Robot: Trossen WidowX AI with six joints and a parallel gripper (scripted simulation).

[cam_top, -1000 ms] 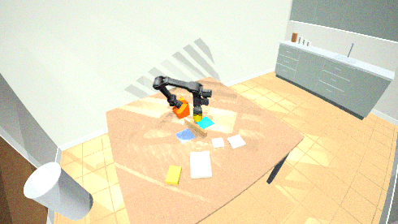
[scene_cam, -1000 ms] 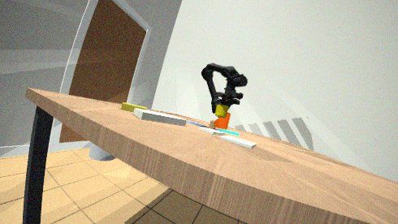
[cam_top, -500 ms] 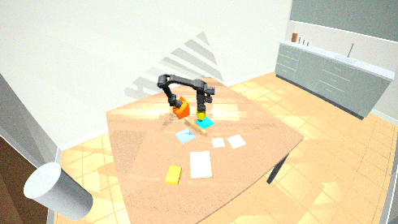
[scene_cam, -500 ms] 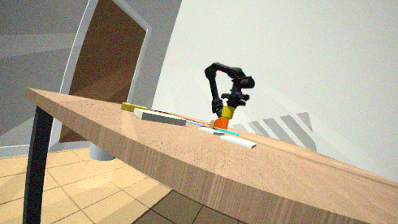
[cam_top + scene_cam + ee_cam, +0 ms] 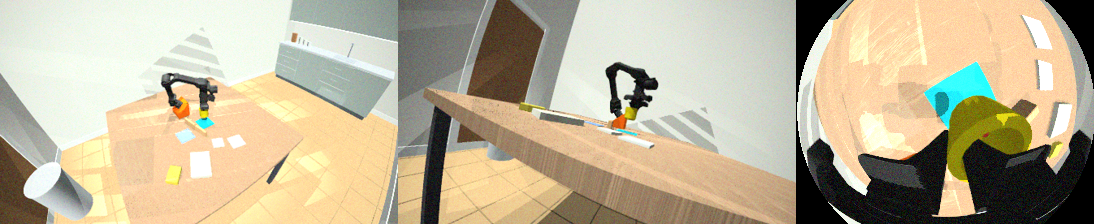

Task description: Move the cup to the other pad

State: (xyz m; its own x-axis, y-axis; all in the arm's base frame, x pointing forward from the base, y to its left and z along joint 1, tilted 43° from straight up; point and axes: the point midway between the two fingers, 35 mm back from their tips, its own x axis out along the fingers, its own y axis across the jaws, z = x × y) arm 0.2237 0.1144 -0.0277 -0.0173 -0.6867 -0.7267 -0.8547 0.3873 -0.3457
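The cyan pad lies 3 cm ahead of my gripper tip, 1 cm to the right of it and 11 cm below it. Round my gripper tip: pale blue pad 6 cm ahead, 21 cm to the right, 11 cm below; wooden bar 4 cm ahead, 11 cm to the right, 9 cm below; yellow cup 2 cm ahead, 2 cm to the right.
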